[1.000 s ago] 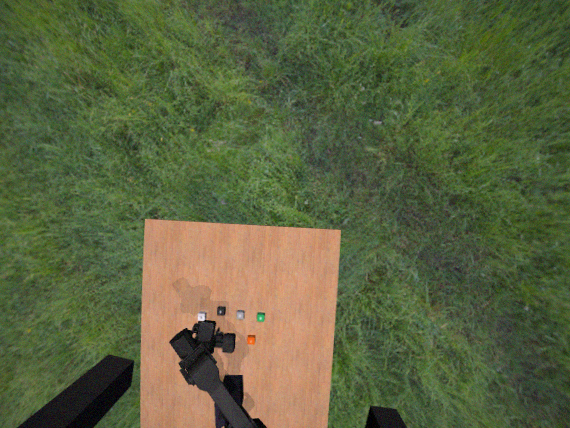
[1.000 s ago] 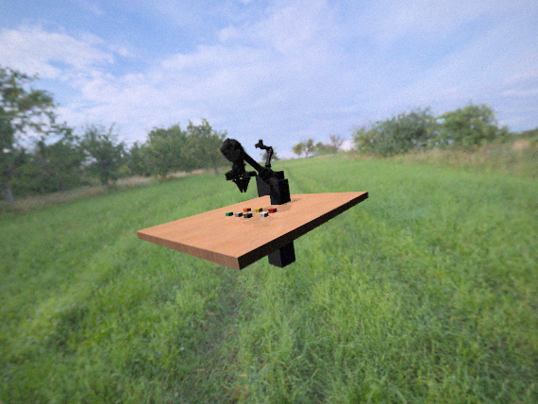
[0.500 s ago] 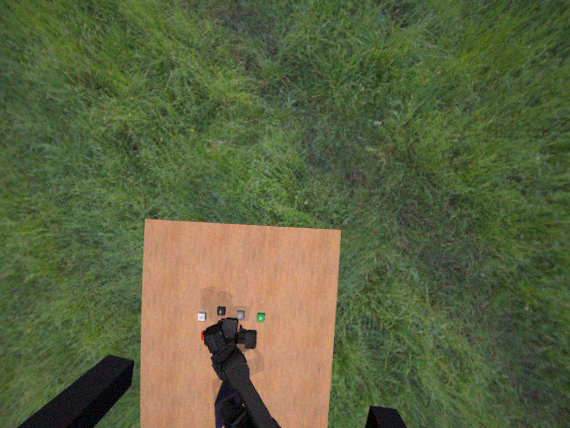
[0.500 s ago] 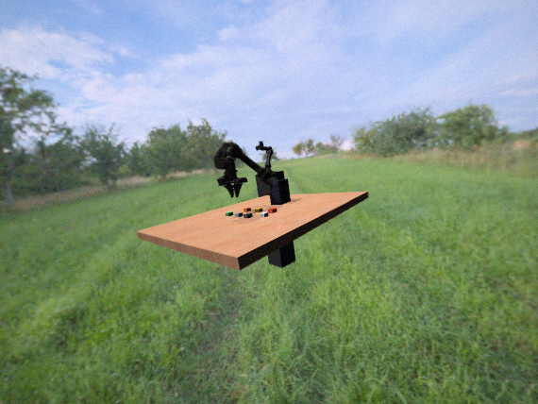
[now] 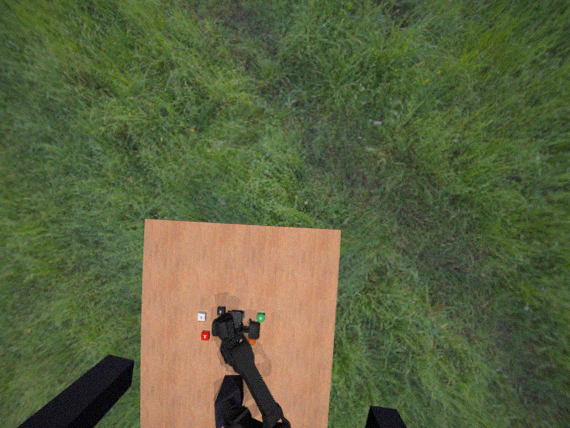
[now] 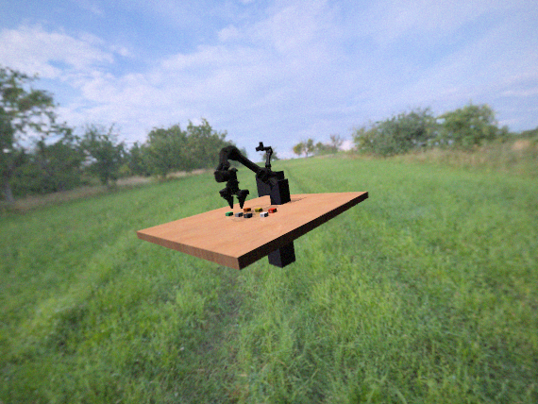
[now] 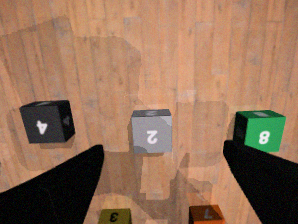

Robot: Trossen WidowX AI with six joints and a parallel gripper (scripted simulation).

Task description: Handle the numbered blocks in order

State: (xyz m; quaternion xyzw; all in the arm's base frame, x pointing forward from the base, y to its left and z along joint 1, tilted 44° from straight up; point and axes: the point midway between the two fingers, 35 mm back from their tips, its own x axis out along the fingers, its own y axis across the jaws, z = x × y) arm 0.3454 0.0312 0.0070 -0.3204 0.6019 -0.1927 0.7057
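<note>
Right now my gripper tip is 30 mm above the grey block and 10 mm to the right of it. The rest, counted from my gripper tip: green block 90 mm to the right, 30 mm below; then orange block 110 mm behind, 60 mm to the right, 30 mm below; then black block 100 mm to the left, 30 mm below.
</note>
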